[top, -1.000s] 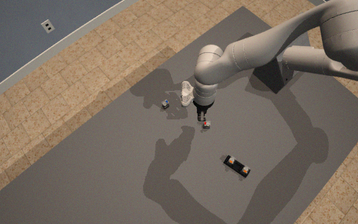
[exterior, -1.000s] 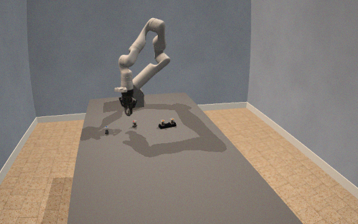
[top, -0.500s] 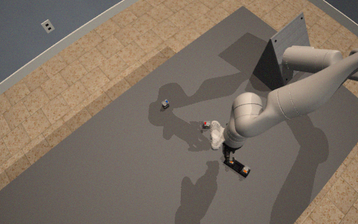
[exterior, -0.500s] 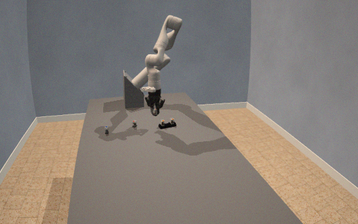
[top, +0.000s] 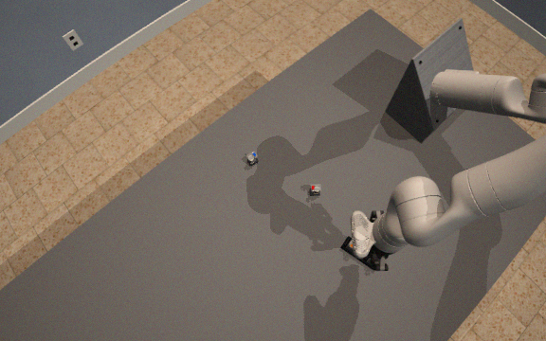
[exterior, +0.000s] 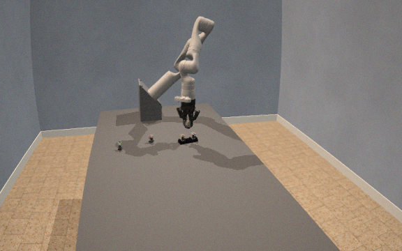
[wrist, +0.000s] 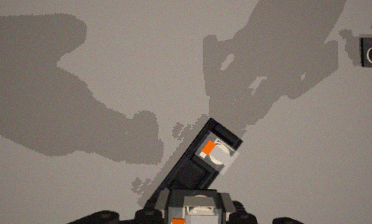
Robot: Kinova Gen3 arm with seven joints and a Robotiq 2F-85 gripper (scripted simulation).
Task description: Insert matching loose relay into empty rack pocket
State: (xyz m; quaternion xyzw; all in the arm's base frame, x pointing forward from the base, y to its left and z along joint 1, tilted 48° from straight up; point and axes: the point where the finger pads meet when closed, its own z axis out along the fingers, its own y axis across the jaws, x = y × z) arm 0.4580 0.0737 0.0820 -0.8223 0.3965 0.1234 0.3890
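Now: hand 100 mm above the black rack.
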